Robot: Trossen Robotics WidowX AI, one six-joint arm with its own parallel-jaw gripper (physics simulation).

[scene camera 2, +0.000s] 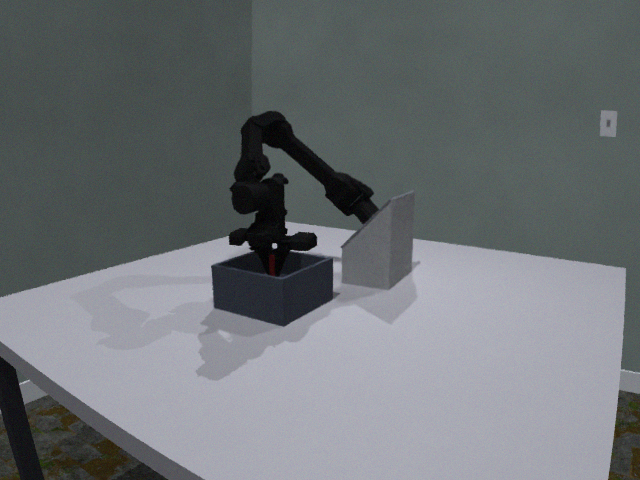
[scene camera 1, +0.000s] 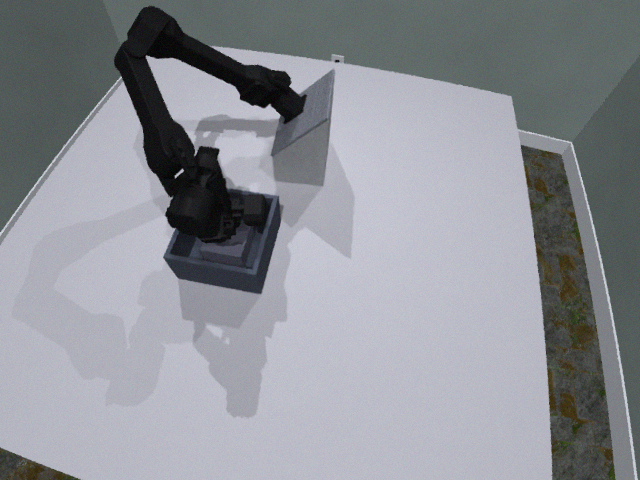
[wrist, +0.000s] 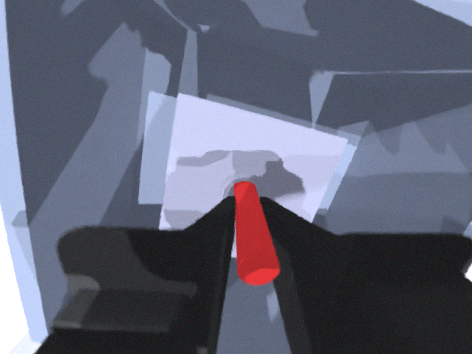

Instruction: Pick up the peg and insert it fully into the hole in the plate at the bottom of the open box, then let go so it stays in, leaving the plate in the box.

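Where they show: gripper, fingertip midpoint: point(wrist: 246, 204); arm's base, origin of the base link: point(scene camera 2: 375, 222) point(scene camera 1: 295, 109).
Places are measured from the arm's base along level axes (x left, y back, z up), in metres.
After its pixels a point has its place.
The red peg point(scene camera 2: 271, 264) {x -0.096, y -0.334, z -0.046 m} point(wrist: 254, 232) {x -0.096, y -0.335, z -0.038 m} is roughly upright between the black fingers of my gripper point(scene camera 2: 272, 269) {x -0.097, y -0.326, z -0.078 m} point(wrist: 246, 204) {x -0.097, y -0.326, z -0.078 m}, which is shut on it. The fingers reach down inside the open blue-grey box point(scene camera 1: 217, 274) {x -0.087, y -0.424, z -0.073 m} point(scene camera 2: 248, 292) {x -0.091, y -0.425, z -0.083 m}. The pale square plate point(scene camera 1: 223, 252) {x -0.091, y -0.370, z -0.081 m} point(wrist: 260, 127) {x -0.095, y -0.368, z -0.081 m} lies at the bottom of the box, turned a little in the wrist view. The peg's lower end is at the hole point(wrist: 229, 188) {x -0.086, y -0.332, z -0.080 m}, whose rim shows partly beside it. I cannot tell how deep the end is. The arm hides the peg in scene camera 1.
The box walls stand close around the gripper on all sides. A grey wedge-shaped stand point(scene camera 1: 299, 160) {x 0.028, y -0.117, z -0.052 m} point(scene camera 2: 391, 248) {x 0.089, y -0.106, z -0.037 m} carries the arm's base behind the box on the white table point(scene camera 1: 413, 310) {x 0.322, y -0.416, z -0.139 m} point(scene camera 2: 413, 361) {x 0.276, y -0.449, z -0.139 m}. Shadows of the arm fall across the plate and the table.
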